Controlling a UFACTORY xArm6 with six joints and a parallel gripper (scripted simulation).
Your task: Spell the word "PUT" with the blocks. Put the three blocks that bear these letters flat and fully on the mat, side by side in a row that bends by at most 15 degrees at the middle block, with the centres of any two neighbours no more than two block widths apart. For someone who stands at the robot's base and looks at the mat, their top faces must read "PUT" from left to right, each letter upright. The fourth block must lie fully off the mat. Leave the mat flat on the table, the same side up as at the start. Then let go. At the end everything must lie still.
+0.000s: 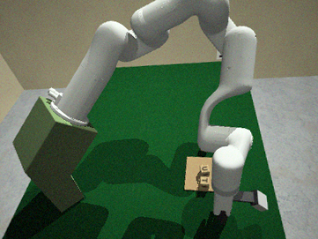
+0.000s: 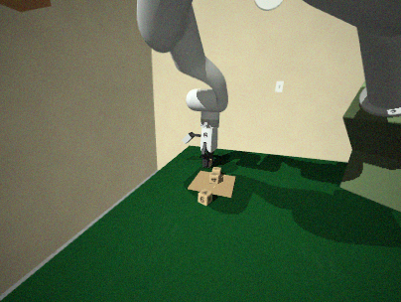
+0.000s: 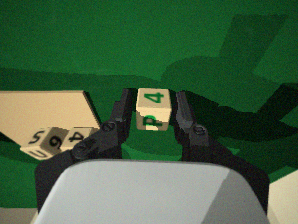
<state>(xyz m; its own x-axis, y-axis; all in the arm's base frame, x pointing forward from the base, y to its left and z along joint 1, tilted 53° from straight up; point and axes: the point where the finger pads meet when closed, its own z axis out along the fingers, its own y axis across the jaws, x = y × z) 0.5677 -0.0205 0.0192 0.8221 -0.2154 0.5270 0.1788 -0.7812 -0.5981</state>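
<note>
Right now the P block is 10 mm below my hand. The rest, counted from my hand: mat (120 mm to the left, 90 mm behind, 20 mm below).
</note>
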